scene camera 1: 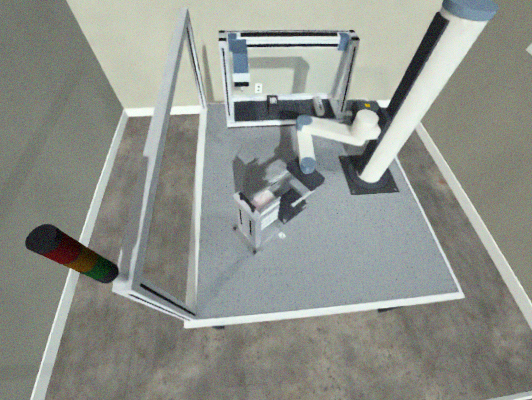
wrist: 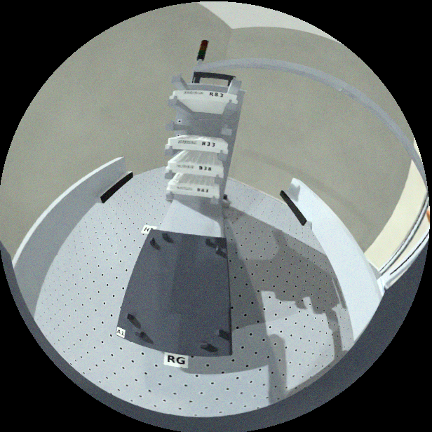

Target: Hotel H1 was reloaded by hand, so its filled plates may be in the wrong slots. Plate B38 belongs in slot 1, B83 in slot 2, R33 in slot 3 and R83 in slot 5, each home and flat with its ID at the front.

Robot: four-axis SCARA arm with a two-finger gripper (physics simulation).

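Pixels of known places: gripper, between the fingertips: [scene camera 1: 280, 194]; arm's base, origin of its link: [scene camera 1: 366, 174].
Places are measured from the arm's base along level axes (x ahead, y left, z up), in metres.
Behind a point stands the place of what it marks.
Hotel H1 [scene camera 1: 245, 223] {x 0.761, y 0.370, z 0.186 m} [wrist: 234, 135] is an upright grey rack holding white plates, their IDs facing the wrist view. From the bottom, plate B83 [wrist: 195, 189], its label blurred, lies in slot 1, plate B38 [wrist: 196, 167] in slot 2 and plate R33 [wrist: 197, 144] in slot 3. Slot 4 holds no plate. Plate R83 [wrist: 205, 95] lies in slot 5; its pinkish top [scene camera 1: 263, 199] {x 0.677, y 0.303, z 0.270 m} shows in the scene view. All look level. My gripper [scene camera 1: 281, 192] {x 0.584, y 0.223, z 0.183 m} [wrist: 208, 169] is open and empty, in front of the hotel, its fingers spread wider than the plates.
A dark nest marked RG [scene camera 1: 287, 213] {x 0.547, y 0.277, z 0.081 m} [wrist: 180, 290] with small corner posts lies in front of the hotel. A gantry frame [scene camera 1: 224, 80] {x 0.839, y -0.525, z 0.315 m} stands at the back, and a tall grey frame [scene camera 1: 150, 190] {x 1.004, y 0.467, z 0.615 m} with a signal tower [scene camera 1: 72, 254] {x 1.007, y 0.714, z 0.811 m} at the left. My arm's column [scene camera 1: 425, 90] {x 0.030, y 0.069, z 0.623 m} stands at the right.
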